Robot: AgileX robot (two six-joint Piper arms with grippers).
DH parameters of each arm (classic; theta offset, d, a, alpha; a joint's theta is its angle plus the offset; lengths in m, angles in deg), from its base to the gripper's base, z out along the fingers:
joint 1: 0 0.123 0 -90
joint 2: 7.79 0 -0.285 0
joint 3: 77.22 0 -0.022 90
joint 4: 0 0.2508 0 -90
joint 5: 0 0 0.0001 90
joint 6: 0 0.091 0 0
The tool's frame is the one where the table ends.
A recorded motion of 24 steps. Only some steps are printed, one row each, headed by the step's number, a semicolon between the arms.
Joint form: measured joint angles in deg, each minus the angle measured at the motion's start. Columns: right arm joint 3, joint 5, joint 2, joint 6, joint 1, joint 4; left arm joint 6, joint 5, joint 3, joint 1, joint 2, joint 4.
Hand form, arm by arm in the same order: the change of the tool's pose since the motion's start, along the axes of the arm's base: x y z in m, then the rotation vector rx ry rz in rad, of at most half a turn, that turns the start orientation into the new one. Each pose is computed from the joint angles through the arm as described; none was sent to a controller.
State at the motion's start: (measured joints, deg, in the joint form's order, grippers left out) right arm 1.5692 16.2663 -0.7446 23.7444 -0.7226 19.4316; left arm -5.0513 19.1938 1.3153 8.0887 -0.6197 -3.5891
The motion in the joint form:
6: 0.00 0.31 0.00 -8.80 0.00 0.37; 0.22 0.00 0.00 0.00 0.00 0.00
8: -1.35 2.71 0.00 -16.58 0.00 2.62; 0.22 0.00 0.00 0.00 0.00 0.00
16: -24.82 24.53 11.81 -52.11 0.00 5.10; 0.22 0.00 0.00 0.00 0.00 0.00
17: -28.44 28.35 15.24 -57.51 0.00 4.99; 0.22 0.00 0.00 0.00 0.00 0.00
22: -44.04 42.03 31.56 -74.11 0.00 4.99; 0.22 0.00 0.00 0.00 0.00 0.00
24: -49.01 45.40 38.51 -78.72 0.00 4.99; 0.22 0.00 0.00 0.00 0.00 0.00
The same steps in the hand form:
6: -0.0001 0.0003 -0.0004 -0.1437 -0.0077 0.0324; 0.0000 0.0000 0.0000 0.0037 0.0004 -0.0010
8: -0.0016 0.0027 0.0044 -0.2377 -0.0076 0.0787; 0.0000 0.0000 0.0000 0.0037 0.0004 -0.0010
16: -0.0092 0.0163 0.0984 -0.8066 0.0029 0.4082; 0.0000 0.0000 0.0000 0.0037 0.0004 -0.0010
17: -0.0061 0.0180 0.1102 -0.8935 0.0274 0.4812; 0.0000 0.0000 0.0000 0.0037 0.0004 -0.0010
22: 0.0230 0.0232 0.1594 -1.1239 0.1122 0.7740; 0.0000 0.0000 0.0000 0.0037 0.0004 -0.0010
24: 0.0434 0.0241 0.1712 -1.1687 0.1466 0.8752; 0.0000 0.0000 0.0000 0.0037 0.0004 -0.0010

